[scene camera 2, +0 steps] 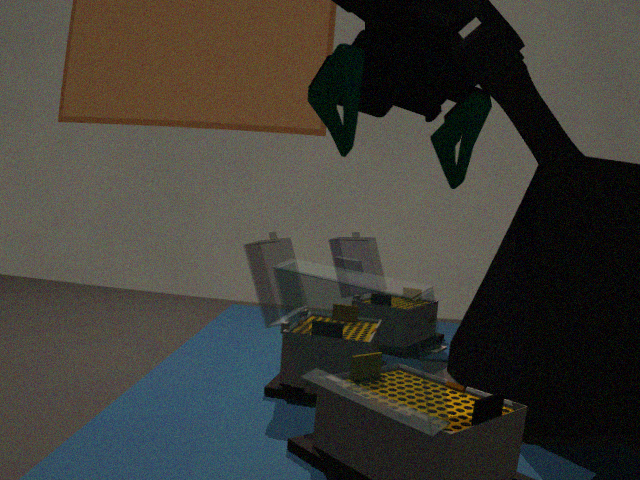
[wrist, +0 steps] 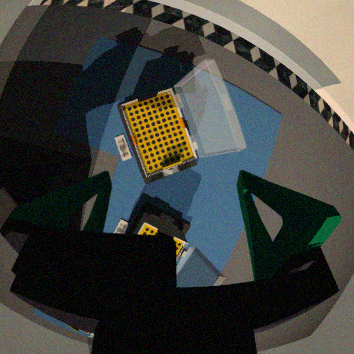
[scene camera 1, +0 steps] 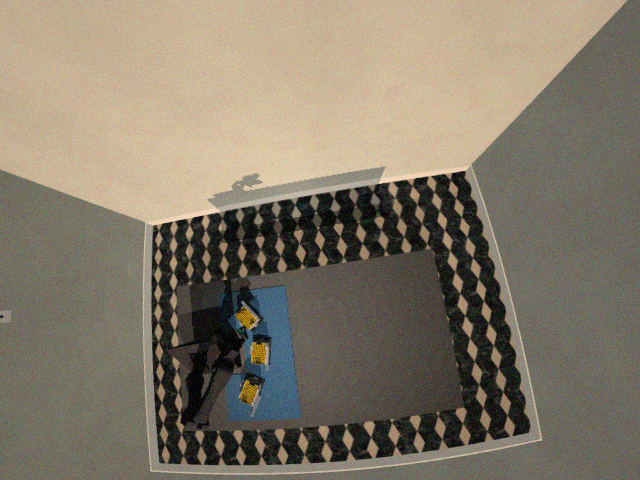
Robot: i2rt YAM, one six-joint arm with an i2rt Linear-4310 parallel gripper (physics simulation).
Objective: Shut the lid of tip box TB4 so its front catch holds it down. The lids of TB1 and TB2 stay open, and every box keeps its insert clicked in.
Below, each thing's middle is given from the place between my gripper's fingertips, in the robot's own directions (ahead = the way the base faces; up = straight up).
The yellow insert [wrist: 161, 140] lies 150 mm below my hand, 40 mm to the left of it and 20 mm behind it.
